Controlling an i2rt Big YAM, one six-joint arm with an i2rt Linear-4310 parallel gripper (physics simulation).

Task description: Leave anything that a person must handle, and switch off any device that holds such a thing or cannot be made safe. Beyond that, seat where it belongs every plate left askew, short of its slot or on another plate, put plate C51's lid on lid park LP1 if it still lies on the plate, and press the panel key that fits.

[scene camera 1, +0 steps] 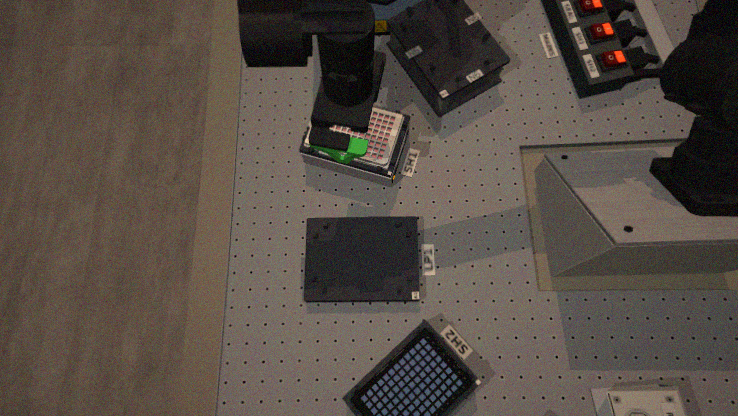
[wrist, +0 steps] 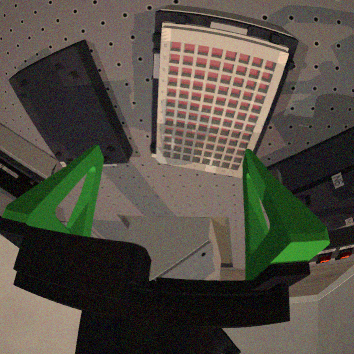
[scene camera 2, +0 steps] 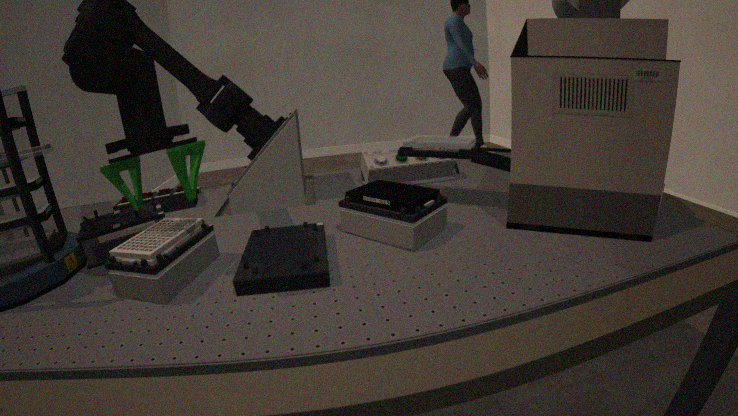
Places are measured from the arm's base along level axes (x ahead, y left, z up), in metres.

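Pixels of known places: gripper, fingertip midpoint: (scene camera 1: pixel 350 130) (wrist: pixel 169 152) (scene camera 2: pixel 164 204); arm's base, origin of the base link: (scene camera 1: pixel 709 190) (scene camera 2: pixel 269 139).
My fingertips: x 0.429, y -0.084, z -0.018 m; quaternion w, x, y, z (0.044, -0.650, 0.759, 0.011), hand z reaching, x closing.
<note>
Ahead of a thing's pixels: the offset from my fingertips to its top centre. "spot": to the spot under its first point.
My gripper (scene camera 2: pixel 165 205) (wrist: pixel 169 152) is open and empty, above the SH1 plate. A white plate with reddish wells @(dx -0.001, dy -0.024, dz -0.042 m) (scene camera 1: pixel 380 134) (scene camera 2: pixel 157 240) (wrist: pixel 215 100) lies on shaker SH1 @(spot: dx +0.002, dy +0.027, dz -0.062 m) (scene camera 1: pixel 351 166) (scene camera 2: pixel 139 286) and looks slightly turned against its holder. In scene camera 1 the gripper covers its left part. The dark lid park LP1 @(dx -0.017, dy +0.157, dz -0.077 m) (scene camera 1: pixel 361 258) (scene camera 2: pixel 284 258) (wrist: pixel 75 105) bears no lid. A black plate with bluish wells @(dx -0.088, dy +0.327, dz -0.042 m) (scene camera 1: pixel 413 382) (scene camera 2: pixel 392 197) sits on shaker SH2 @(spot: dx -0.042, dy +0.302, dz -0.083 m) (scene camera 2: pixel 382 227). The switch strip @(spot: dx -0.326, dy -0.202, dz -0.108 m) (scene camera 1: pixel 560 49) (scene camera 2: pixel 180 202) has lit red rockers. The key panel @(dx -0.380, dy +0.419, dz -0.027 m) (scene camera 2: pixel 408 171) has white, green and yellow keys.
A dark block with N labels @(dx -0.137, dy -0.180, dz -0.035 m) (scene camera 1: pixel 449 46) (wrist: pixel 320 172) stands near SH1. A rack @(spot: dx -0.135, dy -0.326, dz +0.141 m) (scene camera 2: pixel 34 129) on a blue base @(spot: dx +0.029, dy -0.245, dz -0.082 m) (scene camera 2: pixel 41 276) stands at the left. A tall pale device @(spot: dx +0.022, dy +0.614, dz +0.029 m) (scene camera 2: pixel 589 149), a wedge-shaped arm mount (scene camera 1: pixel 671 263) (scene camera 2: pixel 273 175) and a walking person (scene camera 2: pixel 457 46) also show.
</note>
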